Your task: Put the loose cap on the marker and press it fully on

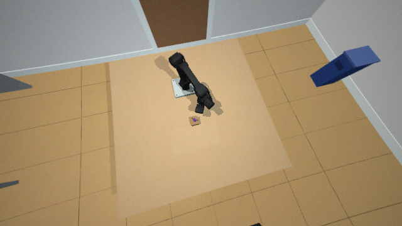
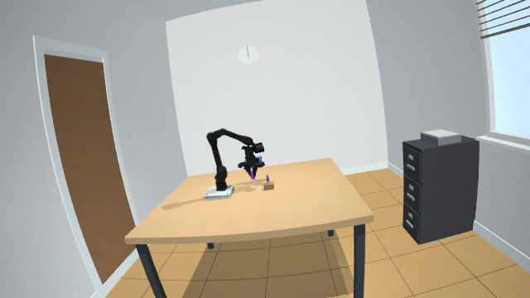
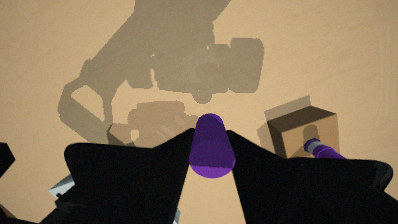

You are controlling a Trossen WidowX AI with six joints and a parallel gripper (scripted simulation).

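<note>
My gripper tip is 11 cm short of the holder block, 7 cm to the left of it and 5 cm above it. The rest, counted from my gripper tip: purple cap: 1 cm above.
</note>
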